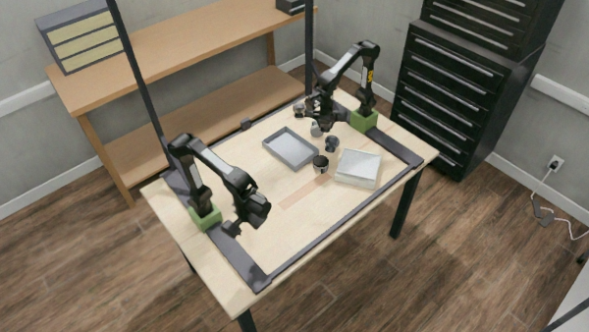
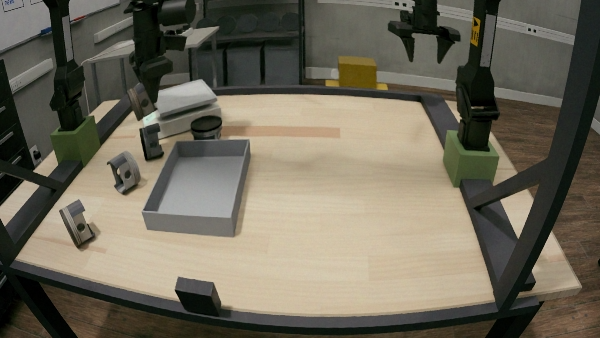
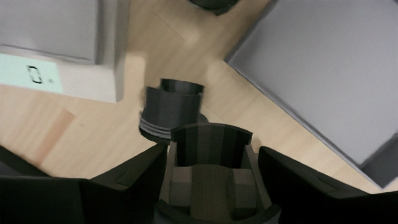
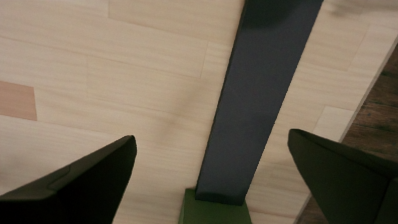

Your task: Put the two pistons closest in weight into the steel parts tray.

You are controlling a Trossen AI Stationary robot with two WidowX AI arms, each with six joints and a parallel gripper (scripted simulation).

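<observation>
The grey pan lies 21 cm ahead of my left hand, 13 cm below it and 2 cm to the left of it. Also, from my left hand: white scale (20 cm ahead, 14 cm below, 3 cm to the left); steel parts tray (17 cm below, 13 cm to the right, 10 cm behind).
</observation>
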